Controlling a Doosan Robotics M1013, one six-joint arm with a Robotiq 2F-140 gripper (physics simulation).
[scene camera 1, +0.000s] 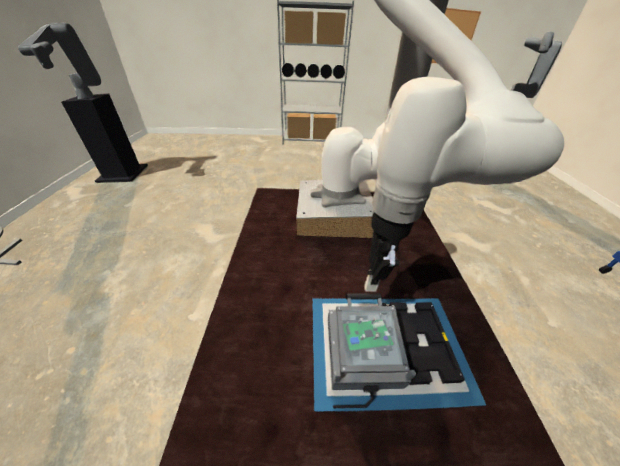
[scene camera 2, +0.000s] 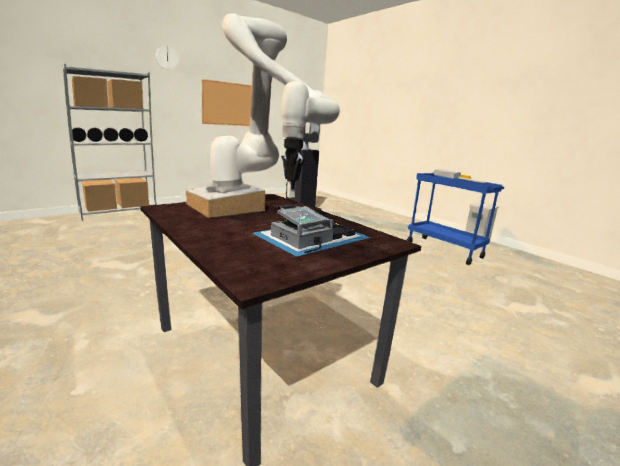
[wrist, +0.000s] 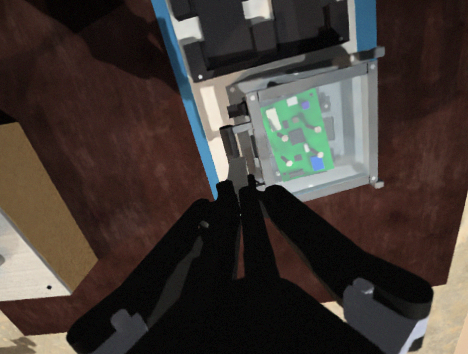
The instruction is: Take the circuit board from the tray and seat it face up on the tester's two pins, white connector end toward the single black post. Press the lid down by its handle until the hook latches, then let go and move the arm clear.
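Frame: origin at the arm's base, x ahead, y left, z up, level; centimetres.
Seen in the pictures: gripper, fingertip midpoint: [scene camera 1: 370, 289] [scene camera 2: 290, 197] [wrist: 240, 169]; arm's base, origin of the base link: [scene camera 1: 340, 194] [scene camera 2: 228, 188].
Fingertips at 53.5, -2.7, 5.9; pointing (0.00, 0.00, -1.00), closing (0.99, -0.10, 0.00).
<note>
Offsets run from my fingertips to a thing's top centre, as dx, dy, dz. "spot": to the spot under its first point. Level surfaces: height alone.
The green circuit board [scene camera 1: 369, 340] [wrist: 276, 145] lies face up in the grey tester {spot: +17.9, -2.6, -9.9} [scene camera 1: 370, 381] [scene camera 2: 300, 236], seen through the clear lid. Its white connector is toward the handle side in the wrist view; pins and post cannot be made out. The framed lid {spot: +16.5, -3.5, -6.1} [scene camera 1: 368, 369] [scene camera 2: 316, 228] [wrist: 373, 130] is lowered over the board but still tilted, its handle side raised in scene camera 2. The black handle {-0.8, -0.6, -3.5} [scene camera 1: 364, 296] [wrist: 228, 140] is at the arm-base side. My gripper [scene camera 1: 371, 285] [wrist: 240, 169] is shut and empty, its tips beside or above the handle; contact is unclear. The hook's state is unclear.
The black tray [scene camera 1: 425, 354] [wrist: 225, 50] lies beside the tester on a blue-bordered mat {dz -15.6} [scene camera 1: 320, 400] [scene camera 2: 295, 252]. A bent black lever {spot: +21.1, -6.3, -15.1} [scene camera 1: 353, 405] sticks out from the tester's front. The arm's base block [scene camera 1: 333, 226] [scene camera 2: 230, 204] stands at the table's far end.
</note>
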